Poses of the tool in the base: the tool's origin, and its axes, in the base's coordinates. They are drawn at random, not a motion.
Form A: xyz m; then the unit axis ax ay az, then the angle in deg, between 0 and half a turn.
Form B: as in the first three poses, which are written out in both.
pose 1, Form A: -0.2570, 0.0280, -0.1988, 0.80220, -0.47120, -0.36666, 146.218
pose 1, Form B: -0.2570, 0.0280, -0.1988, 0.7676, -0.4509, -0.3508, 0.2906
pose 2, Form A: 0.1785, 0.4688, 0.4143, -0.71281, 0.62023, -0.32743, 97.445
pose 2, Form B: 0.1785, 0.4688, 0.4143, -0.5357, 0.4661, -0.2461, 0.6597
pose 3, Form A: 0.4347, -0.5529, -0.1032, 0.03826, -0.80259, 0.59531, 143.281
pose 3, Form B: 0.4347, -0.5529, -0.1032, 0.0363, -0.7617, 0.5650, 0.3150
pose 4, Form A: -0.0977, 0.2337, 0.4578, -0.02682, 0.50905, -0.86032, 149.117
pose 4, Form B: -0.0977, 0.2337, 0.4578, -0.0259, 0.4907, -0.8293, 0.2663
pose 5, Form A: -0.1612, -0.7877, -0.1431, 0.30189, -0.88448, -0.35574, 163.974
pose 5, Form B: -0.1612, -0.7877, -0.1431, 0.2989, -0.8758, -0.3523, 0.1394
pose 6, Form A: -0.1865, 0.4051, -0.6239, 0.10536, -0.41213, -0.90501, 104.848
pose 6, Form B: -0.1865, 0.4051, -0.6239, 0.0835, -0.3266, -0.7173, 0.6098
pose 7, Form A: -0.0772, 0.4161, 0.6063, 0.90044, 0.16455, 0.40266, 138.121
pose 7, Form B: -0.0772, 0.4161, 0.6063, 0.8410, 0.1537, 0.3761, 0.3574
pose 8, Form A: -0.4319, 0.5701, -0.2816, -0.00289, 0.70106, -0.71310, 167.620
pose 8, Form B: -0.4319, 0.5701, -0.2816, -0.0029, 0.6970, -0.7089, 0.1078
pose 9, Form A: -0.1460, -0.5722, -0.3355, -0.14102, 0.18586, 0.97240, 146.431
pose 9, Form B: -0.1460, -0.5722, -0.3355, -0.1350, 0.1779, 0.9310, 0.2888
